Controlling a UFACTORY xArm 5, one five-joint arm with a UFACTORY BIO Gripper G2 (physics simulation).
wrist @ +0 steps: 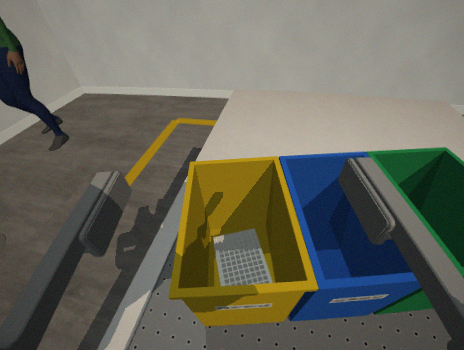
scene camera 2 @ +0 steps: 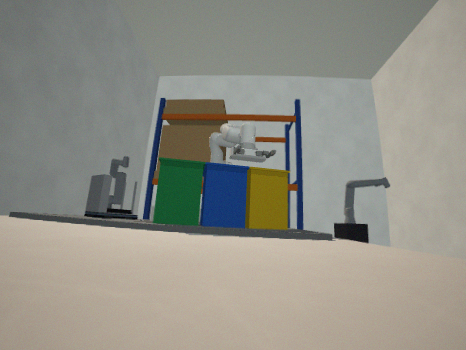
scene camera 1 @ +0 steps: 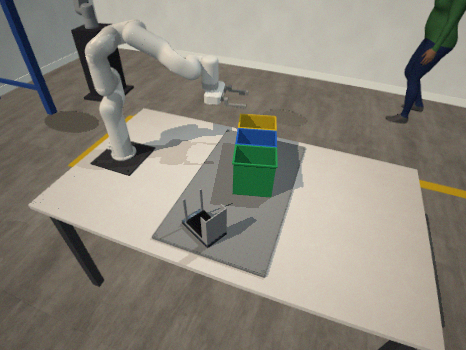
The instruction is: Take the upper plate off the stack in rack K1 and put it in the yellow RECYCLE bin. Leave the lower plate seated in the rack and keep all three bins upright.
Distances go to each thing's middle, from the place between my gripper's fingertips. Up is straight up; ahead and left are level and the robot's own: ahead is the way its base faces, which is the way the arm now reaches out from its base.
My hand is 60 mm short of the yellow bin (scene camera 2: 267,189), 10 mm to the right of it and 200 mm above it. Round my hand: blue bin (scene camera 2: 224,187): 70 mm ahead, 120 mm to the right, 200 mm below; white gridded plate (wrist: 240,260): 60 mm ahead, 280 mm below; green bin (scene camera 2: 178,196): 90 mm ahead, 250 mm to the right, 200 mm below.
